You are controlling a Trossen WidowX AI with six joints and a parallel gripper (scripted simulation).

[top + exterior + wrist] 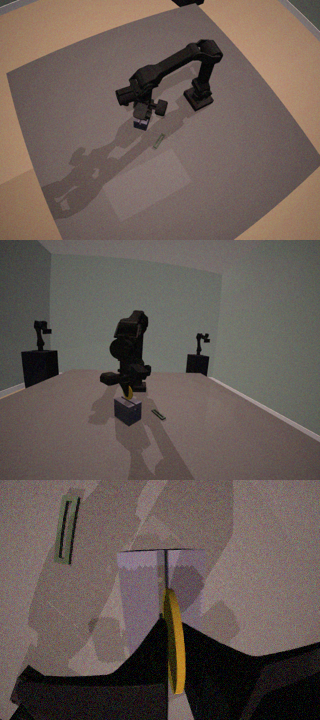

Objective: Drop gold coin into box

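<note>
Right now the gold coin is 20 mm above my gripper tip.
</note>
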